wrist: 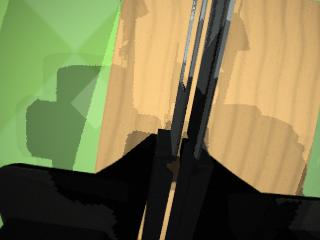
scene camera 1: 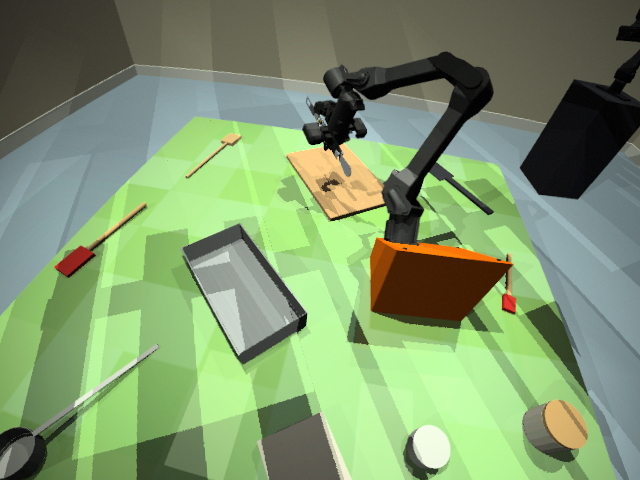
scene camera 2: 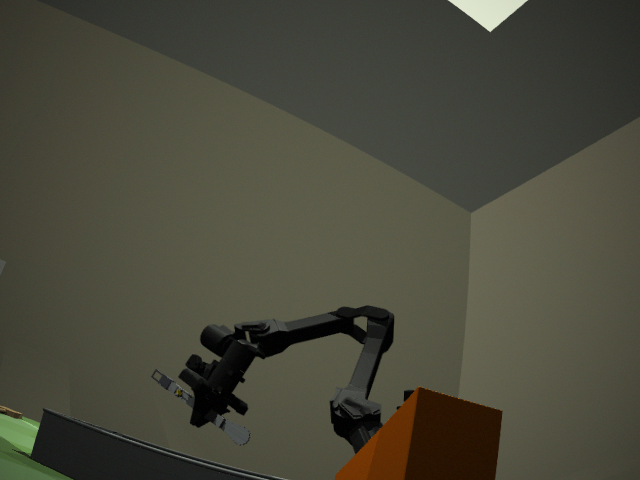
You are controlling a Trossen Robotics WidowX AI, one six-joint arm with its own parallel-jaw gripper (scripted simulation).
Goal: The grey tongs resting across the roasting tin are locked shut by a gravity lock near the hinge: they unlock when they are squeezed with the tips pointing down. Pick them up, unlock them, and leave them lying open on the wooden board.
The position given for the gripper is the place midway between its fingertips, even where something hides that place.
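Note:
The gripper (scene camera 2: 194,425) is visible, also in the wrist view (wrist: 169,143) and in scene camera 1 (scene camera 1: 327,149). Present besides: a wooden board (scene camera 1: 339,196), visible in the wrist view (wrist: 256,129) too; a red spatula (scene camera 1: 72,263); a lidded pot (scene camera 1: 556,426). The pot is out of frame in the wrist view, and in scene camera 2 it is out of frame as well.

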